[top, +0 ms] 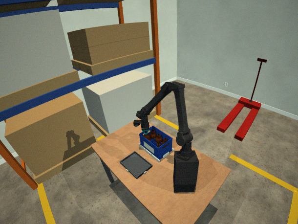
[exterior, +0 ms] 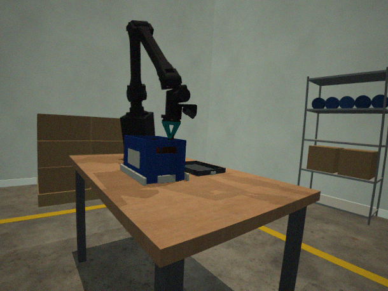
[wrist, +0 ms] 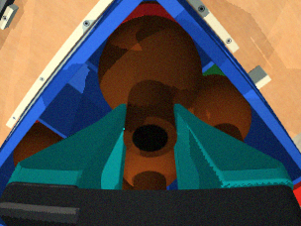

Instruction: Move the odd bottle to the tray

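My hand is 60 mm above the bottle. The rest, counted from my hand: crate (90 mm behind, 30 mm to the right, 100 mm below); dark tray (80 mm behind, 250 mm to the left, 170 mm below).
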